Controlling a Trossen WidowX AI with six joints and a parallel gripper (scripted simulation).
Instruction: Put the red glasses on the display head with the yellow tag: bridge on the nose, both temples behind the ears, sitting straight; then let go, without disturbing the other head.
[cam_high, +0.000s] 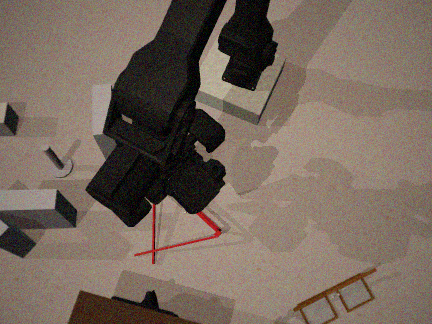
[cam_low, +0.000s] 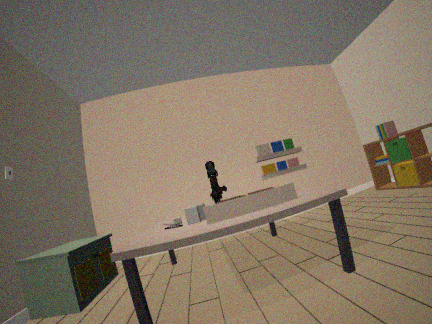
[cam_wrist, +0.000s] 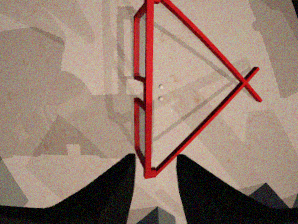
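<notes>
Right now my gripper tip is 20 cm to the left of the small peg, 5 cm above it and 2 cm short of it.
</notes>
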